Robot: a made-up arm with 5 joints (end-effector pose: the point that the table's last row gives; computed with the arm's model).
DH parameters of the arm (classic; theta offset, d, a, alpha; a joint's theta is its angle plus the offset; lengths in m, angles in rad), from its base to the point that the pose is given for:
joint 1: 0 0.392 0 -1.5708
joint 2: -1.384 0 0.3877 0
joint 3: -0.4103 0 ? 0
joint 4: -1.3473 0 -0.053 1.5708
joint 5: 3.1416 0.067 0 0
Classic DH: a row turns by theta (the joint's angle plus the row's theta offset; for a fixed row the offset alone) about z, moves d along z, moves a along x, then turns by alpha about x.
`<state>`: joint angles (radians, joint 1 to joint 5).
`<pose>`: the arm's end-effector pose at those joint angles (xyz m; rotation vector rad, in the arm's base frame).
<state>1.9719 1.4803 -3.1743 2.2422 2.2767</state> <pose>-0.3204 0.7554 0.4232 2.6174 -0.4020 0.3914</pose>
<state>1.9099 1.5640 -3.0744 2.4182 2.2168</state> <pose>-0.2683 0.7605 0.3128 2.2613 -0.3497 0.5279</pose>
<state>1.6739 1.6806 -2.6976 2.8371 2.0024</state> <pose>-0.0741 0.7158 0.0975 1.3174 -0.2184 0.4539</pose>
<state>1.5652 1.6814 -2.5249 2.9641 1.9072</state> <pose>0.0038 0.6810 0.0504 1.0104 -0.1745 0.3015</pose>
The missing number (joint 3, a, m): -0.4512
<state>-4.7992 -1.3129 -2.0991 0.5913 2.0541</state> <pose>-0.0514 -0.5908 1.0364 -0.3099 0.0908 0.3931</pose>
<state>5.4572 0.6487 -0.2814 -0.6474 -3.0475</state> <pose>0.1981 -0.2149 0.1558 1.2771 2.5774 -0.1451</pose>
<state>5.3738 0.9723 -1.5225 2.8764 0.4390</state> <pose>0.3596 -0.4620 0.2317 -0.8594 0.6868 2.4771</pose>
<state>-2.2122 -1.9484 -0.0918 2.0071 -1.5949</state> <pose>-0.0130 -0.0174 0.5415 2.9633 -0.9448 -0.0168</pose>
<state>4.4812 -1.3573 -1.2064 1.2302 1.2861</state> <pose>0.0282 0.1196 1.0020 0.0601 -2.2471 1.7106</pose>
